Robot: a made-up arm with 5 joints.
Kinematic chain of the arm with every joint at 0, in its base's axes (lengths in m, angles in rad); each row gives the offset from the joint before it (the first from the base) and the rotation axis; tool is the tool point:
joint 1: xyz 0 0 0.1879 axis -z
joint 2: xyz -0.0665 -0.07 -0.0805 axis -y
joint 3: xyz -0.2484 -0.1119 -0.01 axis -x
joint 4: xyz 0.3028 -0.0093 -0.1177 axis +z
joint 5: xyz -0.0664 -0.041 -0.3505 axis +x
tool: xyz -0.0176 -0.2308 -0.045
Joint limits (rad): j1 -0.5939..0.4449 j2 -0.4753..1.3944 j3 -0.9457..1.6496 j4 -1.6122..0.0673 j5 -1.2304..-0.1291
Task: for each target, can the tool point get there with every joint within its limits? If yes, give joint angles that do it. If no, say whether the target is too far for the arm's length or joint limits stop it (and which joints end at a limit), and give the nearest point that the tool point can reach.
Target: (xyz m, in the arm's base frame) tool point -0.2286 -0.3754 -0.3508
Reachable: yes | joints -0.0776 0.0953 0.4179 -1.3566 -0.2190
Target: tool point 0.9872 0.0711 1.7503
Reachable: no: too far | nearest point 0.4064 -0.4793 0.3936 | short by 1.575 m
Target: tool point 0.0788 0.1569 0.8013
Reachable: no: joint limits stop it (at a limit: joint 1, joint 3, joint 4) | nearest point 0.2660 -0.3846 0.3341 | short by 0.739 m
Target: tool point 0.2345 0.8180 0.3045
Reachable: no: joint limits stop it (at a limit: joint 1, joint 2, joint 3, joint 4, joint 5) | nearest point 0.3515 0.2858 0.0041 | short by 0.622 m
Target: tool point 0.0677 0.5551 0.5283
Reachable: no: joint limits stop it (at a limit: joint 1, joint 2, joint 3, joint 4) | nearest point -0.2172 0.3256 0.0436 | short by 0.607 m
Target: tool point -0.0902 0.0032 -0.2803
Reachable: yes | joints -0.1908 0.5223 -0.4855 -1.4062 -0.6085
